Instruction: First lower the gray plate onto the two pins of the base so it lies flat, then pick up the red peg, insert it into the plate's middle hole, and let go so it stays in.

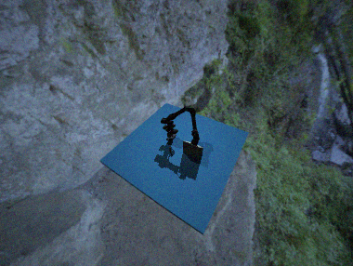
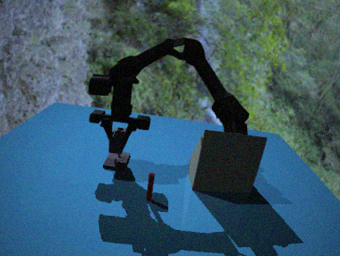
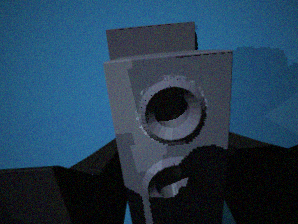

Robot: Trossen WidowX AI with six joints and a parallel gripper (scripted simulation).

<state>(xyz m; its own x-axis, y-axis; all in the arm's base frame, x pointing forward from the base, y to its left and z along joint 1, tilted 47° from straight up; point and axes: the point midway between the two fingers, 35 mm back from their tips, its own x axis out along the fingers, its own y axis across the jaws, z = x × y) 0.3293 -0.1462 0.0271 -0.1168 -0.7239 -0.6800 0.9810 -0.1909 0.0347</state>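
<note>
Now: the red peg 21 cm to the left of my gripper tip, 9 cm behind it and 2 cm below it. Also, from my gripper tip: gray plate 3 cm above.
</note>
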